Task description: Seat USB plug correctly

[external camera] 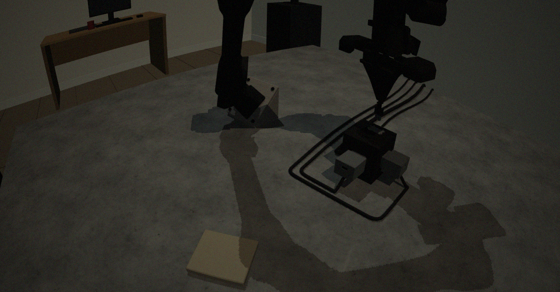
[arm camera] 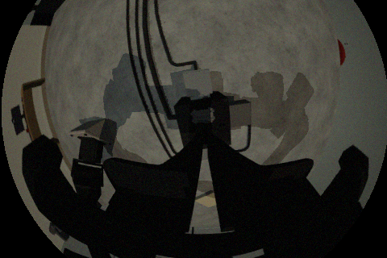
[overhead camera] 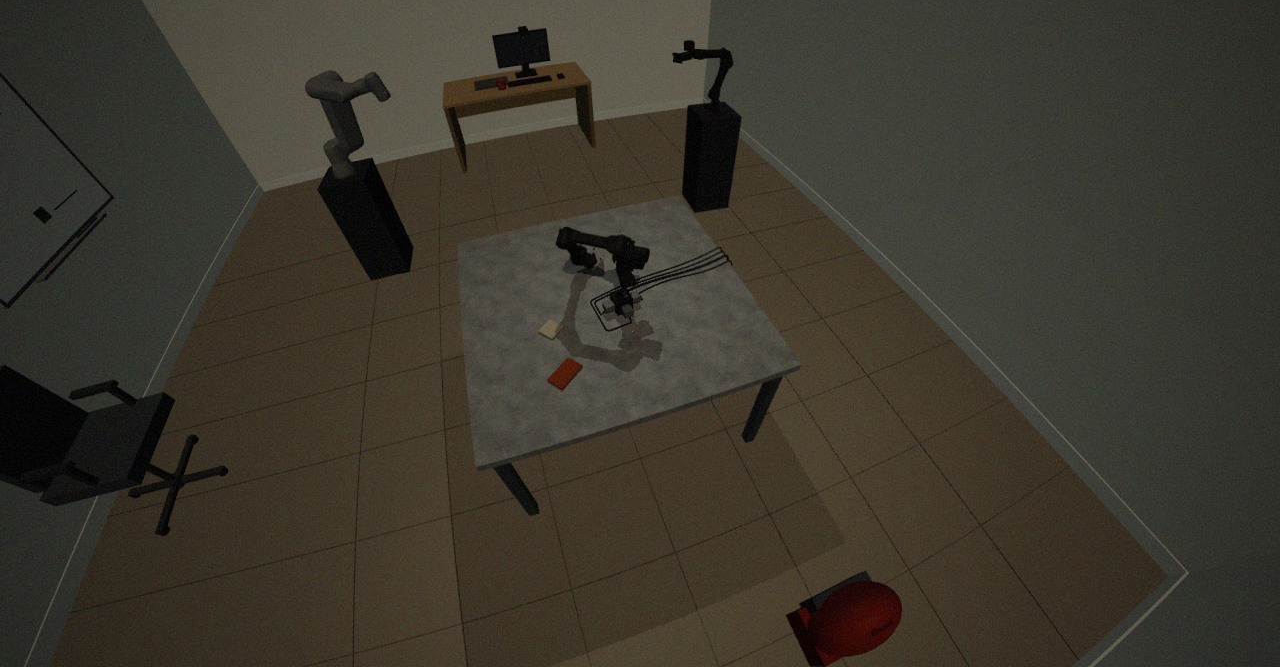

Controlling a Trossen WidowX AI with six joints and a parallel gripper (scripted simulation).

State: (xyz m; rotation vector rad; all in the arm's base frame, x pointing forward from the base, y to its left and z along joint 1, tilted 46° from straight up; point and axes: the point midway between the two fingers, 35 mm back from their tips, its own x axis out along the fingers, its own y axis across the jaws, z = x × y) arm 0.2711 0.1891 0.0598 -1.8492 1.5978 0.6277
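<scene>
My gripper tip is now 20 mm above the USB plug. From my gripper tip the other things lie so: beige pad 340 mm to the right, 130 mm below, 40 mm ahead.
</scene>
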